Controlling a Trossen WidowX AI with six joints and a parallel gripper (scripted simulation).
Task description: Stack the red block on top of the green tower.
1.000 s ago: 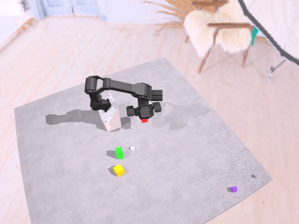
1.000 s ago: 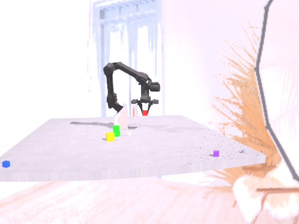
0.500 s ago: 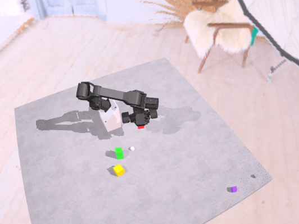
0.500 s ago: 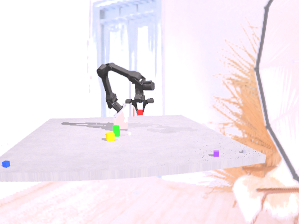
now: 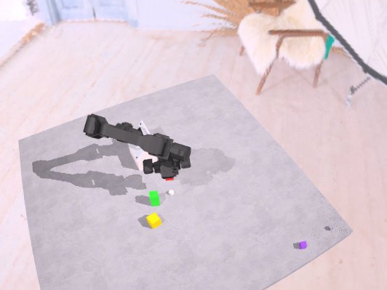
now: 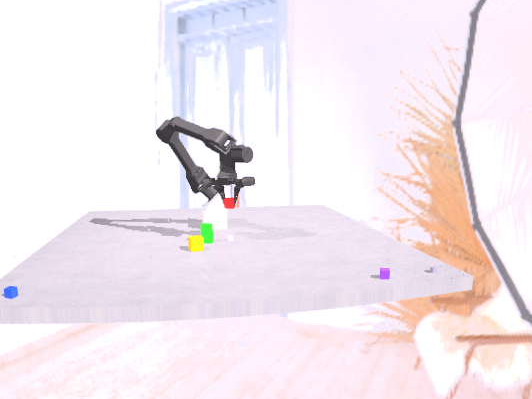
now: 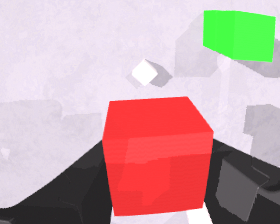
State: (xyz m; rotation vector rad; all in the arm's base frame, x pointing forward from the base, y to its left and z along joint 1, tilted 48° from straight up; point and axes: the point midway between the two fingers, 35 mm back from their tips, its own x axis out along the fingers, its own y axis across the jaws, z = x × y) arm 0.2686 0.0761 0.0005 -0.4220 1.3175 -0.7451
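Now: the white cube 120 mm below my gripper tip. From my gripper tip the other things lie so: red block: 10 mm above; then yellow block: 120 mm to the right, 120 mm ahead, 110 mm below; then purple cube: 490 mm ahead, 390 mm to the left, 120 mm below.
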